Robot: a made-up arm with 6 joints. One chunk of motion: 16 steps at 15 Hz.
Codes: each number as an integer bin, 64 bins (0 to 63) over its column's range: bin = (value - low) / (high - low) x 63, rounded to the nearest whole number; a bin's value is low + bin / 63 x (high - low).
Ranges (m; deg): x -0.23..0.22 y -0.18..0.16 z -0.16..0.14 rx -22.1..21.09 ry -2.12..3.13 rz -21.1..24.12
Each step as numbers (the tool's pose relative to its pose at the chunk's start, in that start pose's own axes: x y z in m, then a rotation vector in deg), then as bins.
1 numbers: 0.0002 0.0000 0.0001 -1.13 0.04 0.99
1 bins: 32 33 34 31 26 31
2 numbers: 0.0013 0.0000 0.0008 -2.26 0.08 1.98
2 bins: 32 33 34 29 26 32
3 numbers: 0.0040 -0.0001 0.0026 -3.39 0.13 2.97
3 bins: 33 33 34 27 27 34
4 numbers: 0.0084 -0.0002 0.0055 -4.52 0.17 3.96
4 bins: 33 33 35 26 27 35
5 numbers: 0.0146 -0.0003 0.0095 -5.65 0.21 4.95
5 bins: 34 33 36 24 28 36
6 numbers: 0.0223 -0.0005 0.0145 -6.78 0.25 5.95
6 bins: 35 33 37 22 28 38
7 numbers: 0.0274 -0.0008 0.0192 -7.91 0.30 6.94
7 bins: 36 33 38 21 29 39
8 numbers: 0.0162 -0.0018 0.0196 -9.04 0.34 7.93
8 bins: 34 33 38 19 30 40
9 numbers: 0.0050 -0.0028 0.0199 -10.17 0.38 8.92
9 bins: 33 33 38 17 30 42
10 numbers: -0.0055 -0.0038 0.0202 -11.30 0.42 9.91
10 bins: 31 33 38 16 30 43
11 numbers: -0.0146 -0.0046 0.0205 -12.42 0.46 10.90
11 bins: 30 33 38 14 31 45
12 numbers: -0.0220 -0.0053 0.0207 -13.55 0.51 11.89
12 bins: 29 32 38 12 32 46
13 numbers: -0.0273 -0.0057 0.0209 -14.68 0.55 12.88
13 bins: 28 32 38 11 32 47
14 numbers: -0.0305 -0.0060 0.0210 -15.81 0.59 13.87
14 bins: 28 32 38 9 33 49
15 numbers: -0.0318 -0.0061 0.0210 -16.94 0.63 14.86
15 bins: 28 32 38 8 33 50
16 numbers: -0.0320 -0.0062 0.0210 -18.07 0.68 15.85
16 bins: 28 32 38 6 34 51
